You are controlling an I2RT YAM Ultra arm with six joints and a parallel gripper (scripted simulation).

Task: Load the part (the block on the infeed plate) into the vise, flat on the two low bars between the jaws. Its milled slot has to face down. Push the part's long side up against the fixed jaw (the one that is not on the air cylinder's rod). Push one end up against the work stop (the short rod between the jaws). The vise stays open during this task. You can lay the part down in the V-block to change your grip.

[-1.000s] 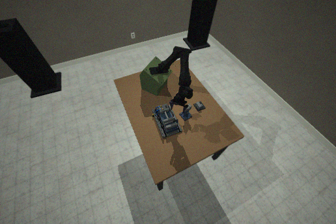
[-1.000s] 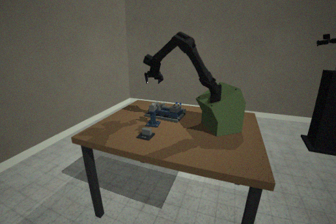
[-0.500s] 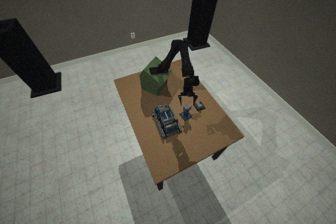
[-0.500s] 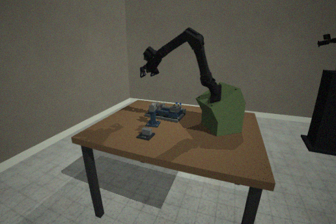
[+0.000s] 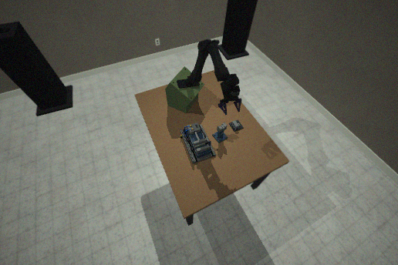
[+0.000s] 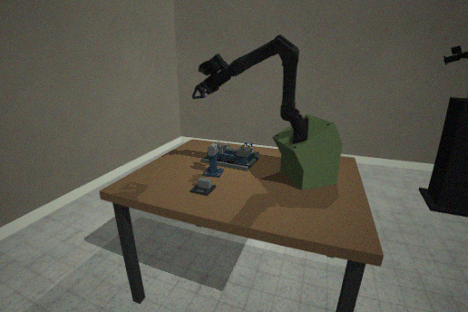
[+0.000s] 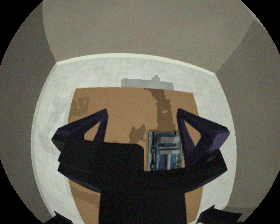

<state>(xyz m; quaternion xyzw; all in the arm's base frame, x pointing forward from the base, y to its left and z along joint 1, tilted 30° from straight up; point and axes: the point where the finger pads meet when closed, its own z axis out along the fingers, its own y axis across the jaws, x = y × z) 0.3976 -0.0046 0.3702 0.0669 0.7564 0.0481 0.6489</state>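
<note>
The part is 39 cm below my hand, 16 cm to the left of it and 12 cm behind it. Round my hand: vise 38 cm below, 19 cm to the right, 8 cm behind; infeed plate 42 cm below, 18 cm to the left, 12 cm behind.
</note>
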